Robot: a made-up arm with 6 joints.
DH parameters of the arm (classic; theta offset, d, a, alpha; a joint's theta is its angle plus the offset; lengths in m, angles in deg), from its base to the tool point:
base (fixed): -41.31 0 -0.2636 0
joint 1: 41.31 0.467 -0.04 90
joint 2: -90 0.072 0.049 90
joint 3: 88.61 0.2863 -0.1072 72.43
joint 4: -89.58 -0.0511 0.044 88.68
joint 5: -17.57 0.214 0.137 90
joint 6: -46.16 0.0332 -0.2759 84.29
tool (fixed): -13.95 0.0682 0 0
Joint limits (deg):
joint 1: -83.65..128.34
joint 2: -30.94..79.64
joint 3: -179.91..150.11
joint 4: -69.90..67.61
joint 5: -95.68..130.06
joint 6: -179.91..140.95
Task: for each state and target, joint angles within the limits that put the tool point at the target. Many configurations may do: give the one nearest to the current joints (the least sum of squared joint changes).
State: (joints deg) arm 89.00 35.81 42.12 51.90 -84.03 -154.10
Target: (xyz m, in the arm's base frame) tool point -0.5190 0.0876 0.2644
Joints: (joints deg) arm 99.74 35.67 85.48 58.91 -76.30 -179.91
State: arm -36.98 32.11 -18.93 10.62 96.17 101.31
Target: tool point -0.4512 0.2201 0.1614
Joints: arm -18.76 23.18 -2.18 25.09 117.39 135.25
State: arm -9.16 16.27 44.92 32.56 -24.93 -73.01
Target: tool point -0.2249 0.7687 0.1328
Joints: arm -23.23 10.14 42.54 -20.07 -36.38 -67.07
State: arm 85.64 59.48 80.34 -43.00 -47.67 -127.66
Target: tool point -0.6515 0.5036 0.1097
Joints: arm 89.68 78.42 76.87 -44.71 -43.73 -117.78
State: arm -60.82 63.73 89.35 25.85 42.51 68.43
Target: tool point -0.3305 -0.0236 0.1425
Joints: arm -83.65 69.15 129.89 38.70 31.83 47.90
